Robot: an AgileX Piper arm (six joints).
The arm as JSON. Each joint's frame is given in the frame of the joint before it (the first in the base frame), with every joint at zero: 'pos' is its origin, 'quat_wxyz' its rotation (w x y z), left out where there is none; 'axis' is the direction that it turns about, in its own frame. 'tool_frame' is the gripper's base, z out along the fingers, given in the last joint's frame.
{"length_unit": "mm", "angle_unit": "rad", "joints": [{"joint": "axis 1", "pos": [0.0, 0.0, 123.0], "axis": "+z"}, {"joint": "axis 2", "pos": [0.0, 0.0, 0.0], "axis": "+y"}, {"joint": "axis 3", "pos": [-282.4, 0.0, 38.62], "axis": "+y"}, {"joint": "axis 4", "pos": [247.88, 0.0, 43.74], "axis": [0.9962, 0.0, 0.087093]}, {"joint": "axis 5", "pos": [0.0, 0.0, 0.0], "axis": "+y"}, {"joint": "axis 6", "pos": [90.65, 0.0, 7.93], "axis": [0.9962, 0.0, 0.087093]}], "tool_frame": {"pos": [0.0, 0.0, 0.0], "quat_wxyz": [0.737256, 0.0, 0.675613, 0.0]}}
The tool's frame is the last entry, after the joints.
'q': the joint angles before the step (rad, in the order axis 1, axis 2, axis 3, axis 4, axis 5, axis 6). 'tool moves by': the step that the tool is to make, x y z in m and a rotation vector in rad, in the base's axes. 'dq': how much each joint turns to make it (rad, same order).
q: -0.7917 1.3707 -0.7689 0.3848 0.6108 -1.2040
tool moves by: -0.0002 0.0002 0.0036 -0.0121 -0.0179 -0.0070
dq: -0.0002 -0.0118 -0.0006 0.0066 -0.0095 0.0005
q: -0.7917 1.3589 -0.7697 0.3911 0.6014 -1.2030
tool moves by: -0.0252 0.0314 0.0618 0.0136 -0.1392 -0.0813
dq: -0.0009 -0.2425 -0.0422 -0.0029 0.1678 0.1717
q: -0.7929 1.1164 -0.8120 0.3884 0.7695 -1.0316
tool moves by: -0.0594 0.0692 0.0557 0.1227 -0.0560 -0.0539
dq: 0.0003 -0.3283 -0.0642 -0.0183 0.3917 0.2552
